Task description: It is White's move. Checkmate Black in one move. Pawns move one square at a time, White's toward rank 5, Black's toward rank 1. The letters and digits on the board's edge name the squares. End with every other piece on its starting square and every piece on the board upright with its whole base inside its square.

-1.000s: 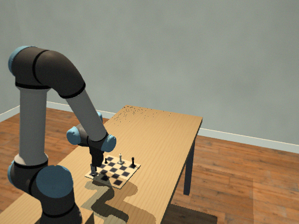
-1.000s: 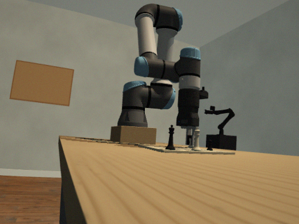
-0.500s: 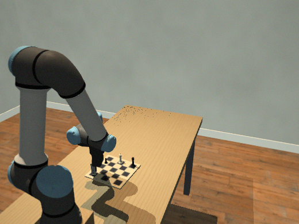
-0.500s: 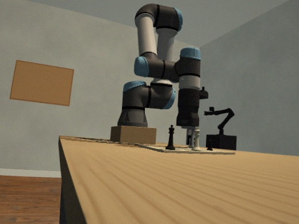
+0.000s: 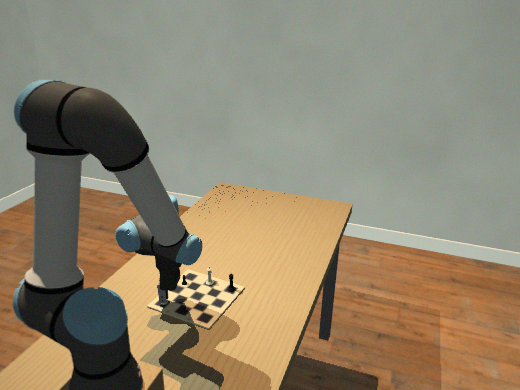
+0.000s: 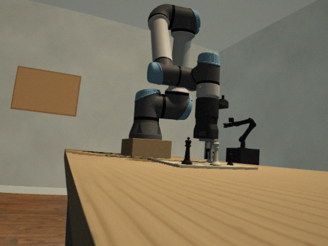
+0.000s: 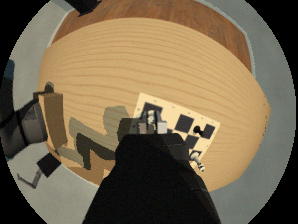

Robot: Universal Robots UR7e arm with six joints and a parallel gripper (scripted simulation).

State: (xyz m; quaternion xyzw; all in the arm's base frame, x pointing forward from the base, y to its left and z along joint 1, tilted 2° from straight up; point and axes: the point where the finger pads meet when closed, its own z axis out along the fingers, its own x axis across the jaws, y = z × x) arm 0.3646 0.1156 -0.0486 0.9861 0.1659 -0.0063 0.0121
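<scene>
The chessboard lies 7 cm ahead of my hand, 7 cm to the right of it and 3 cm below it. The rest, counted from my hand: black pawn 11 cm ahead, 1 cm below; then short white piece 1 cm below; then tall white piece 15 cm ahead, 7 cm to the right.
</scene>
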